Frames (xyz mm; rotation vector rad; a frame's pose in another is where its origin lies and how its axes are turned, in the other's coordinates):
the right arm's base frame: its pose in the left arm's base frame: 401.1 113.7 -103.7 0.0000 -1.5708 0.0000
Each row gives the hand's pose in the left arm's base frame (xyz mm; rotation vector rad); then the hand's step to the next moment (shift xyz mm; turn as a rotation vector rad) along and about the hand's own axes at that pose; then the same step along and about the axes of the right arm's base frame.
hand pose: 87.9 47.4 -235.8 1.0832 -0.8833 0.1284
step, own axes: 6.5 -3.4 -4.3 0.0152 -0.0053 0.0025
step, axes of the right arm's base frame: 1.2 -0.3 -8.4 0.0070 -0.0094 -0.0113
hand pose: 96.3 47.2 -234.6 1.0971 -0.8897 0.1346
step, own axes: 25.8 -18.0 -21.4 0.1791 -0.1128 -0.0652
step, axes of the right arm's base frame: 1.3 0.5 -38.0 0.0313 -0.0585 -0.2113
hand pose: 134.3 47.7 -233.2 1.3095 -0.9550 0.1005
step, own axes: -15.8 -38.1 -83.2 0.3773 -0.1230 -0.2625
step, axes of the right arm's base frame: -35.3 65.2 -55.9 0.1599 0.0181 -0.4478
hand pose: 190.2 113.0 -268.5 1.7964 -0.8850 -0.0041
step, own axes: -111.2 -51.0 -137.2 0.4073 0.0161 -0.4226
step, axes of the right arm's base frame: -28.5 181.6 -3.6 0.3524 0.1117 -0.4562
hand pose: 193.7 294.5 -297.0 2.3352 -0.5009 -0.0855
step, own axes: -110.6 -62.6 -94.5 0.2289 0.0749 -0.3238
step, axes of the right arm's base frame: 17.1 144.7 62.0 0.3057 0.0761 -0.2522
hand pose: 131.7 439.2 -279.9 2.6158 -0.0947 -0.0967
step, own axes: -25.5 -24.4 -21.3 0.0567 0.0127 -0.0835
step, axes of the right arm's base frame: 7.5 33.8 22.3 0.0756 0.0256 -0.0630
